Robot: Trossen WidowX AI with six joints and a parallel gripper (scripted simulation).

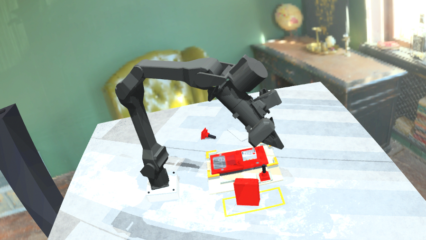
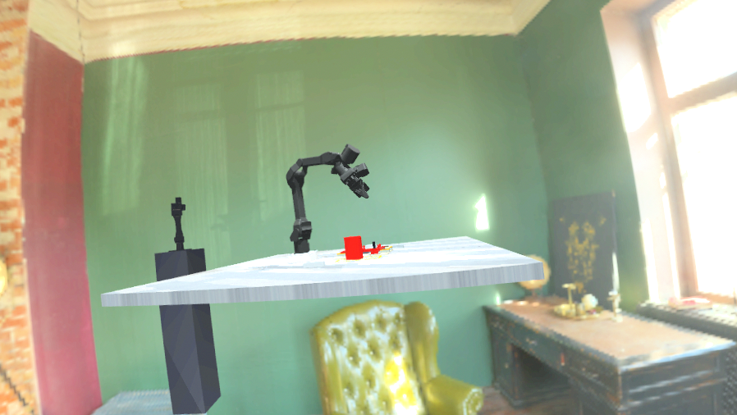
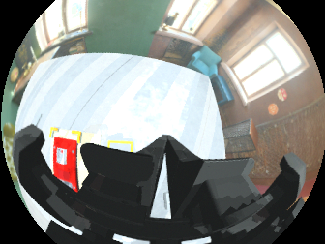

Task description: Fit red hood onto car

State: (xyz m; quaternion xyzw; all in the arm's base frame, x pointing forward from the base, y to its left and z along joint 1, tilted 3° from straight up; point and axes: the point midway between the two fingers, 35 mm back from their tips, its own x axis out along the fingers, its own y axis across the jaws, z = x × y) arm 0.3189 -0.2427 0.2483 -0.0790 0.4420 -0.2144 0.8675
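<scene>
My gripper tip is now 200 mm above the red hood, 90 mm to the right of it and 80 mm past it. From my gripper tip the other things lie so: black upright stick 210 mm below, 170 mm to the left, 10 mm ahead; then black wheel 490 mm to the left, 230 mm below, 70 mm ahead; then grey engine block 300 mm to the left, 220 mm below, 10 mm behind.
</scene>
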